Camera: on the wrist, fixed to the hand. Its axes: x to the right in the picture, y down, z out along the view.
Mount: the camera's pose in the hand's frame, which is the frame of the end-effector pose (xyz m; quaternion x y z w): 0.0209 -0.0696 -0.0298 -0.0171 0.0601 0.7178 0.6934
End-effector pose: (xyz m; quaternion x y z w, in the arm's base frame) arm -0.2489 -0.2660 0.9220 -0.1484 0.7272 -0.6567 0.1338
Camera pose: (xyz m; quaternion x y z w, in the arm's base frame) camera -0.2769 -0.2534 0.9943 0.4563 0.6301 -0.3558 0.5179
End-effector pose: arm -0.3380 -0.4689 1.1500 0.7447 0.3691 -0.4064 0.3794
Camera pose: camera -0.3797 -0.4075 1.1244 0.7993 -0.2489 0.0416 0.5454
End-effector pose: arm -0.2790 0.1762 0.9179 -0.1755 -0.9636 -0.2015 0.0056
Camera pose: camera -0.3241 0.1119 0.9201 -0.8014 -0.5384 -0.1627 0.2034
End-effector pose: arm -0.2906 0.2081 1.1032 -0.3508 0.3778 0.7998 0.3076
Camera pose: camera -0.2399 0.2250 1.0456 0.0254 -0.5186 -0.7607 0.3895
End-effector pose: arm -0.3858 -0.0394 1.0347 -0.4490 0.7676 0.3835 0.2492
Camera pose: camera -0.3355 -0.0951 1.0114 -0.2123 -0.8630 -0.4310 0.1563
